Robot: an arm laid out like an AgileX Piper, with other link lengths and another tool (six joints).
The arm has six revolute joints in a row. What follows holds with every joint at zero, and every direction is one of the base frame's.
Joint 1 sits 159.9 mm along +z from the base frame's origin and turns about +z.
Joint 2 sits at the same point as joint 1 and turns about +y.
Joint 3 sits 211.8 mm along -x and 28.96 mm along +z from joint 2 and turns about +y.
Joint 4 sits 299.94 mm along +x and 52.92 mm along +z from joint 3 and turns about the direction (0.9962, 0, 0.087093).
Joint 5 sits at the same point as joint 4 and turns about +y.
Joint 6 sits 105.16 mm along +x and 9.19 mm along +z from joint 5 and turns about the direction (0.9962, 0, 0.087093).
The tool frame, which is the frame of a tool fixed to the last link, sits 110.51 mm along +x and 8 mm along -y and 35.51 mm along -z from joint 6; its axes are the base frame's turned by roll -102.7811, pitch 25.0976 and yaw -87.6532 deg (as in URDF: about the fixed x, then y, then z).
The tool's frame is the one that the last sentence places.
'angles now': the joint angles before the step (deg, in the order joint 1, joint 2, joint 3, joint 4, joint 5, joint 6). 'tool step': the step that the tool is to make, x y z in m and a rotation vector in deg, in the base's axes. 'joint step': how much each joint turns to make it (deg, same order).
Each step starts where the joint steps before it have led.
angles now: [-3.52 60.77 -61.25 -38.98 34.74 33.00]
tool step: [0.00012 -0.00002 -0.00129 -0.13 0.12 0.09]
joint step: [0.00 0.00 0.22 -0.12 -0.15 -0.01]
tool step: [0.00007 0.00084 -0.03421 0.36 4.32 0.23]
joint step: [0.00 1.61 2.99 0.11 -0.35 -0.01]
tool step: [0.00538 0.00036 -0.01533 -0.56 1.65 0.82]
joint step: [0.01 1.92 0.78 -0.77 -1.35 0.12]
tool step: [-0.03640 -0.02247 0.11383 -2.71 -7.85 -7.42]
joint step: [-0.02 -5.37 -13.13 -1.40 12.55 -2.24]
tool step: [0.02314 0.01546 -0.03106 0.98 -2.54 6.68]
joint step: [-1.20 -1.40 8.15 2.70 -11.82 0.30]
